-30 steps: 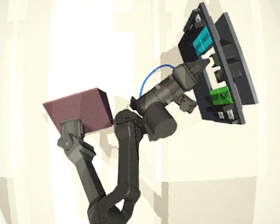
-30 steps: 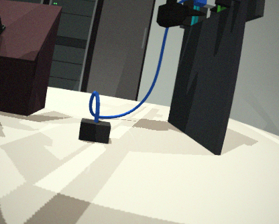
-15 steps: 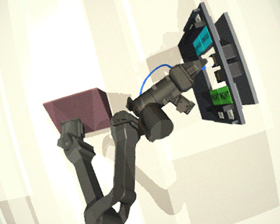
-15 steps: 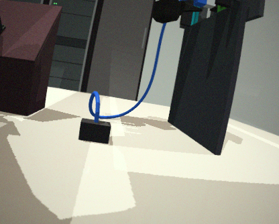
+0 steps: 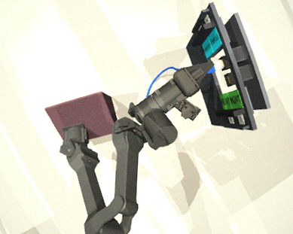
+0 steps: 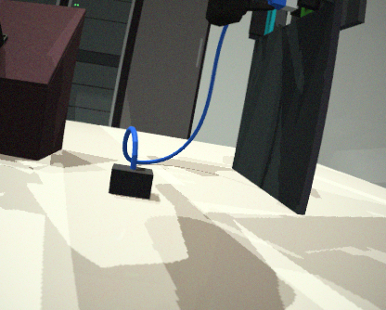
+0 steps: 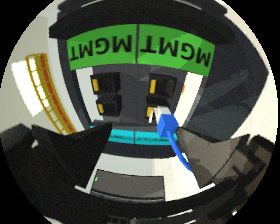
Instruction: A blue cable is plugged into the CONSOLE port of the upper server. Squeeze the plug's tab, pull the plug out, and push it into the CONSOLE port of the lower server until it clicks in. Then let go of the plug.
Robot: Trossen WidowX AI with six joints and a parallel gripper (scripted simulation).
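My gripper tip is now 30 mm short of the blue plug and 20 mm above it. From my gripper tip the other things lie so: black block: 300 mm below, 180 mm to the right, 150 mm behind.
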